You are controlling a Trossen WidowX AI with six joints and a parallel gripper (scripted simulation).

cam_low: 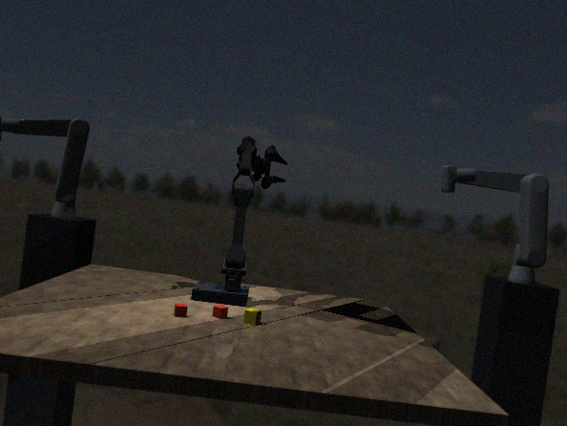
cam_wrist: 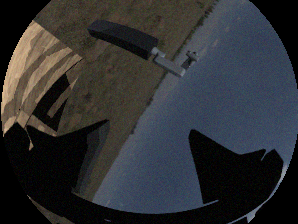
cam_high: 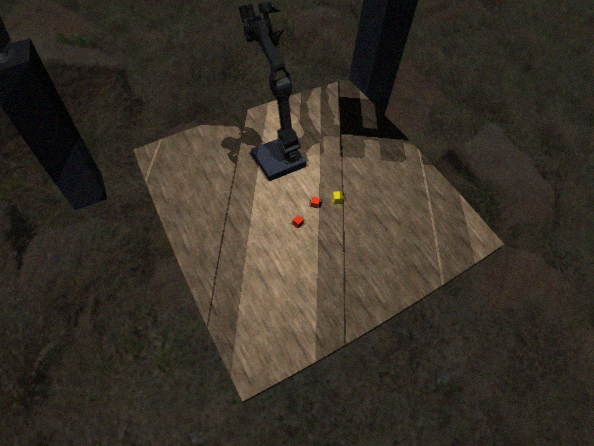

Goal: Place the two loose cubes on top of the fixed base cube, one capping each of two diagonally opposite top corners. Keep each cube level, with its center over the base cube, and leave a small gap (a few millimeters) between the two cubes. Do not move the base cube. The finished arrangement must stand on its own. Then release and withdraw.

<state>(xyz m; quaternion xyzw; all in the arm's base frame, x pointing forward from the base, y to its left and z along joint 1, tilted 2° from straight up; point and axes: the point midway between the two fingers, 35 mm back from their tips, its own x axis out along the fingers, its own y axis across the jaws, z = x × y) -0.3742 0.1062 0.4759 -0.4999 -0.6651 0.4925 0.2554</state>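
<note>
Right now the yellow base cube is 68 cm ahead of my gripper tip, 2 cm to the right of it and 49 cm below it.
</note>
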